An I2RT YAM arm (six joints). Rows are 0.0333 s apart.
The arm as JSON. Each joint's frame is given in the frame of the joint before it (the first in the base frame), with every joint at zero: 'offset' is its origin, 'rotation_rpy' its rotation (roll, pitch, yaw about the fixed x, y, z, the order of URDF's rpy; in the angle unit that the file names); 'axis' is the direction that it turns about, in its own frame. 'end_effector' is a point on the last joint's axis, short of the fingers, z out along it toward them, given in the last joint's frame.
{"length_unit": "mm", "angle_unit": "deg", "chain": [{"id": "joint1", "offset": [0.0, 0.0, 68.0], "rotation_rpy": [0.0, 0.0, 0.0], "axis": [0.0, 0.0, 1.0]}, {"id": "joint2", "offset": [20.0, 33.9, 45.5], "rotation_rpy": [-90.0, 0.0, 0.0], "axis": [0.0, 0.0, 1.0]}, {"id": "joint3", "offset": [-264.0, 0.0, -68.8], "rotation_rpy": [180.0, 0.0, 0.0], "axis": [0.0, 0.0, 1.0]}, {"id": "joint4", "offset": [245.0, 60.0, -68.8], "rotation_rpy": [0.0, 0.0, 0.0], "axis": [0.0, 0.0, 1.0]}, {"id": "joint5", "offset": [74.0, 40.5, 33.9], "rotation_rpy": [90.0, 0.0, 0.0], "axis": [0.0, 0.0, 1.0]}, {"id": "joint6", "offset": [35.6, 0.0, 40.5], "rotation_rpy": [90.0, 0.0, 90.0], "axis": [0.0, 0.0, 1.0]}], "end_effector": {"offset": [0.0, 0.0, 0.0], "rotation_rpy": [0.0, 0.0, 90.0]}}
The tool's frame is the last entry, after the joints.
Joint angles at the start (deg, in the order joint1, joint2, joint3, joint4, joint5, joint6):
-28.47, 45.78, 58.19, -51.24, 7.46, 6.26
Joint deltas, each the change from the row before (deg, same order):
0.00, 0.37, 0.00, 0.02, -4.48, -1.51
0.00, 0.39, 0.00, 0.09, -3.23, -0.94
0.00, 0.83, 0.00, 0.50, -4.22, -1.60
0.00, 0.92, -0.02, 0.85, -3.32, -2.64
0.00, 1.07, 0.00, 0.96, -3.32, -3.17
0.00, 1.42, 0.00, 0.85, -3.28, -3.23
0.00, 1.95, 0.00, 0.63, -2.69, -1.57
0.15, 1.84, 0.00, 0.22, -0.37, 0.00
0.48, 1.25, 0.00, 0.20, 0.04, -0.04
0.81, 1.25, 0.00, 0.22, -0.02, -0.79
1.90, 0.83, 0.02, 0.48, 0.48, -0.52
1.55, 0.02, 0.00, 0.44, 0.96, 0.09
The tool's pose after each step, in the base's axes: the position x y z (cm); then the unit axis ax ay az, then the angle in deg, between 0 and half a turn. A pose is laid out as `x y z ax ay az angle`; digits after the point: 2 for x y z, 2 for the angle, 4 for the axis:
13.02 -7.27 34.45 0.2954 0.9475 -0.1222 130.97
13.27 -7.18 34.37 0.2757 0.9562 -0.0982 130.67
13.73 -7.13 34.26 0.2463 0.9668 -0.0682 130.24
14.23 -7.17 34.16 0.2110 0.9762 -0.0506 129.77
14.78 -7.23 34.06 0.1708 0.9847 -0.0352 129.26
15.43 -7.36 33.85 0.1304 0.9913 -0.0192 129.10
16.21 -7.60 33.44 0.1080 0.9941 0.0013 129.67
16.88 -7.88 32.95 0.1078 0.9941 0.0104 131.08
17.38 -7.97 32.61 0.1051 0.9943 0.0151 132.07
17.93 -7.95 32.26 0.0927 0.9955 0.0187 133.02
18.51 -7.54 32.07 0.0739 0.9970 0.0208 133.47
18.75 -7.12 32.11 0.0640 0.9978 0.0176 133.34

